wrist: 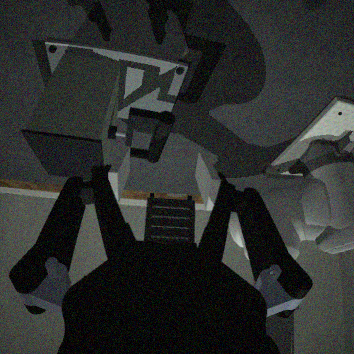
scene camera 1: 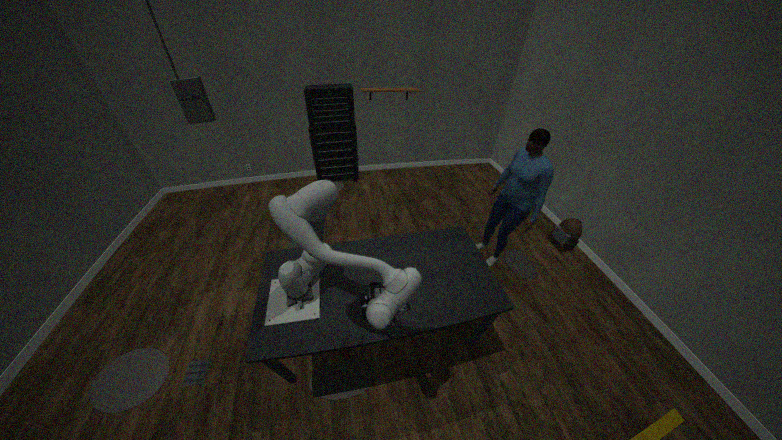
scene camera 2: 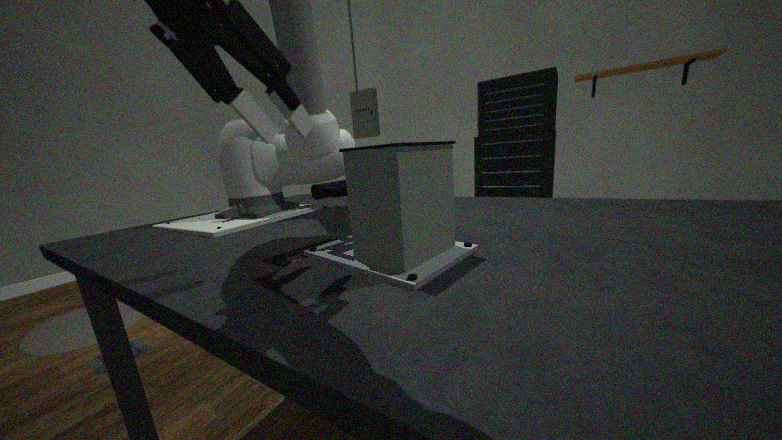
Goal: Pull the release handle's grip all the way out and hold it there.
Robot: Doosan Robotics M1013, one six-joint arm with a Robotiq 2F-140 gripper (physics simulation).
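The release handle's black grip (scene camera 2: pixel 328 189) (wrist: pixel 163 136) is a frame on the side of a grey-green box (scene camera 2: pixel 401 207) (wrist: pixel 80 95). In the wrist view a short pale rod shows between frame and box. The box stands on a pale base plate (scene camera 2: pixel 444 263) (wrist: pixel 175 89). My gripper (scene camera 2: pixel 290 135) (wrist: pixel 163 160) is open and tilted, with nothing between its fingers. In scene camera 2 its pale fingertips are above and left of the grip, apart from it. In the wrist view the grip appears beyond the gap between the fingertips. In scene camera 1 the arm hides the handle.
The arm's white mounting plate (scene camera 1: pixel 277 316) (scene camera 2: pixel 210 229) (wrist: pixel 327 122) lies on the dark table (scene camera 1: pixel 448 257) (scene camera 2: pixel 601 306). A person in blue (scene camera 1: pixel 526 175) stands beyond the table's far right corner. A black slatted cabinet (scene camera 1: pixel 333 131) (scene camera 2: pixel 516 136) (wrist: pixel 170 220) stands at the back wall.
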